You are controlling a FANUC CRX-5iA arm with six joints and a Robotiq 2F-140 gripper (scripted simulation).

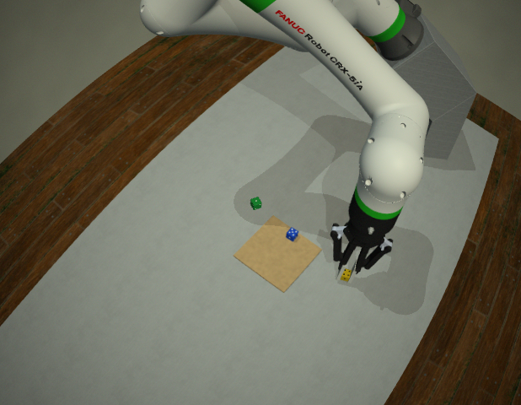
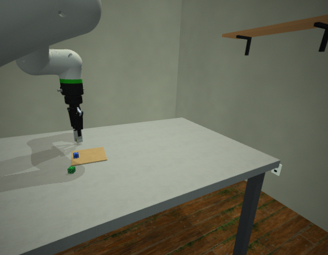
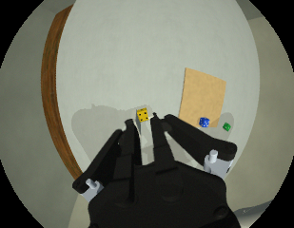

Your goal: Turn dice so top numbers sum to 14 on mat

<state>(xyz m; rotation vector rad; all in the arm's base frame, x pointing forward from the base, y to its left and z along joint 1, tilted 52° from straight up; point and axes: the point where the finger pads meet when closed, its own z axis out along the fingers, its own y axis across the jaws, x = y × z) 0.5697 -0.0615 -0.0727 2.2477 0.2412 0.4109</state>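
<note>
Right now the tan mat is 160 mm to the right of my hand, 50 mm below it and 10 mm behind it. The rest, counted from my hand: yellow die 20 mm below; then green die 250 mm to the right, 120 mm behind, 40 mm below; then blue die 140 mm to the right, 60 mm behind, 30 mm below.
</note>
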